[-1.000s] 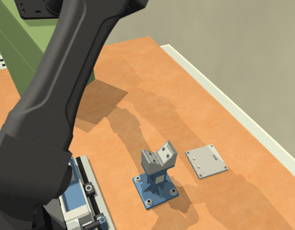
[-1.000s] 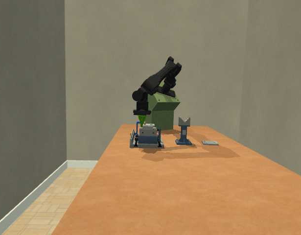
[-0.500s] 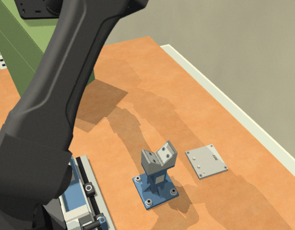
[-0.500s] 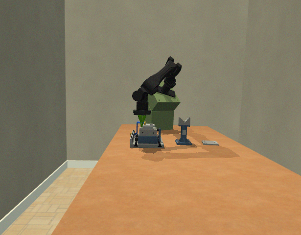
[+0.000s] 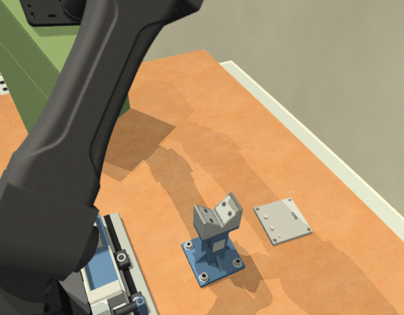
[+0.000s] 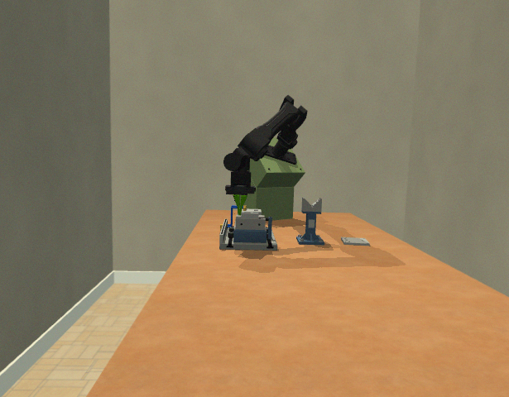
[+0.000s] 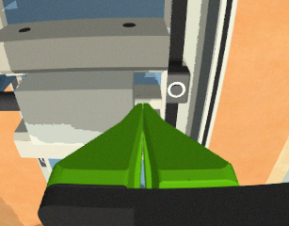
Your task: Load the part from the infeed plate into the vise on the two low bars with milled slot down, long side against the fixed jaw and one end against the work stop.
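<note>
Now: hand 3 cm to the right of the grey part and 2 cm above it. From my hand the other things lie so: fixed jaw: 3 cm to the left, 3 cm below, 3 cm ahead; then moving jaw: 4 cm to the left, 3 cm below, 3 cm behind; then work stop: 8 cm to the left, 2 cm below, 1 cm ahead.
</note>
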